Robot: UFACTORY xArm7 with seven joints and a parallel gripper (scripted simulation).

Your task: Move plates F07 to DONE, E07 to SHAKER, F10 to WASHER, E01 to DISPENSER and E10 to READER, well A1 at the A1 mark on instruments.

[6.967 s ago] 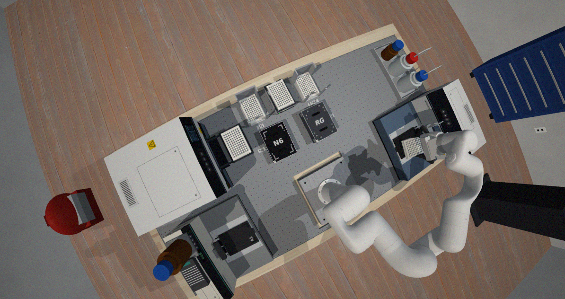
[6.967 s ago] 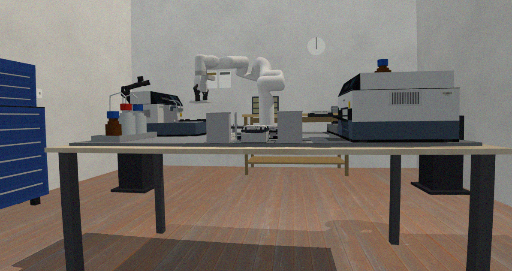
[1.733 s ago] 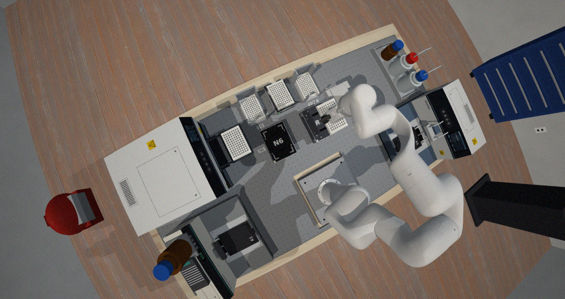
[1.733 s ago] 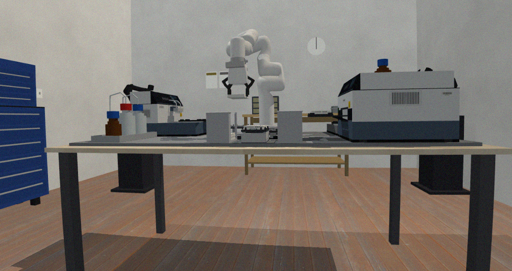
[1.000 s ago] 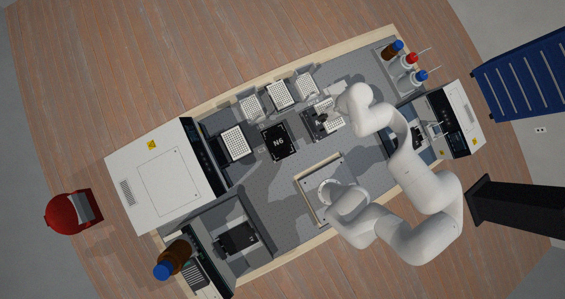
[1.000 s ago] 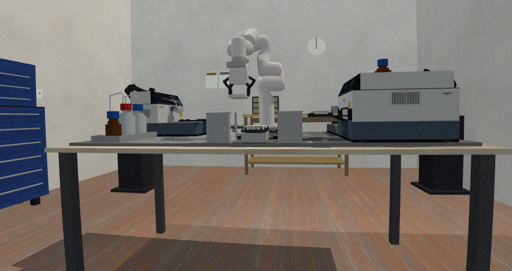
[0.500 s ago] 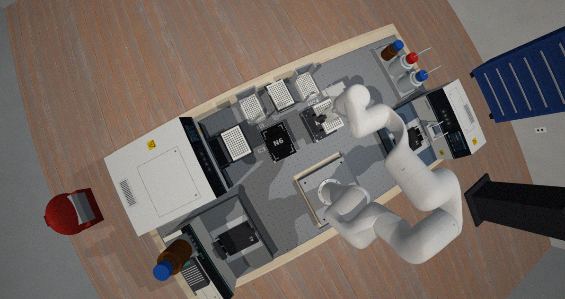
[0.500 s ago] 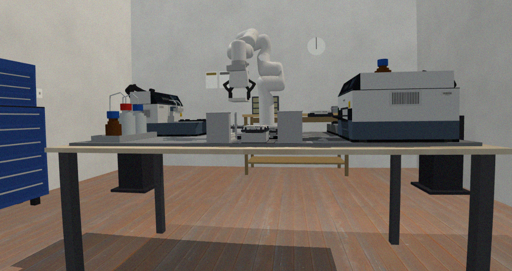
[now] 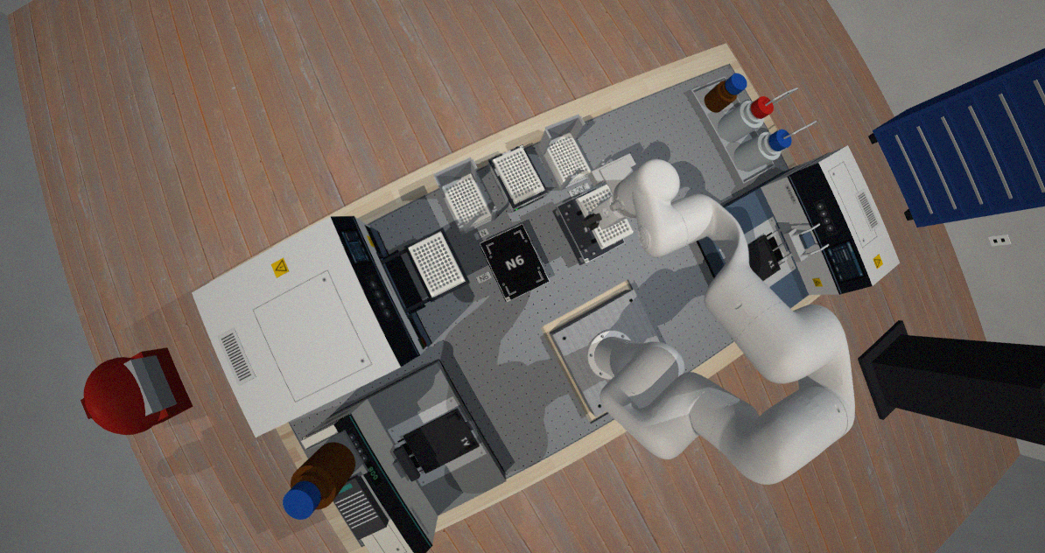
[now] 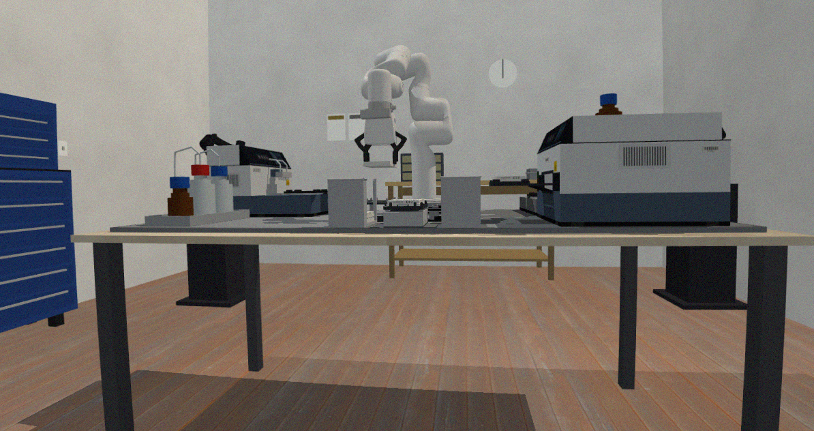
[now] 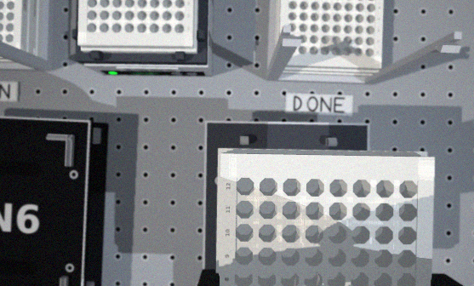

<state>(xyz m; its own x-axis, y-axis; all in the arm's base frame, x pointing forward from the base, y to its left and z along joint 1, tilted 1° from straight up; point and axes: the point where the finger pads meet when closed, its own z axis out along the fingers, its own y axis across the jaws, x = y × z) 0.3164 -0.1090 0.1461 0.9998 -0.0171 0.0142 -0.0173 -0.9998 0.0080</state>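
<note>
Now: the regrip nest RG 130 mm below my hand. Also, from my hand: washer nest (370 mm to the right, 310 mm behind, 100 mm below); black recovery nest N6 (220 mm to the left, 150 mm below, 10 mm ahead); A1 mark (130 mm below, 70 mm behind, 60 mm to the left).
</note>
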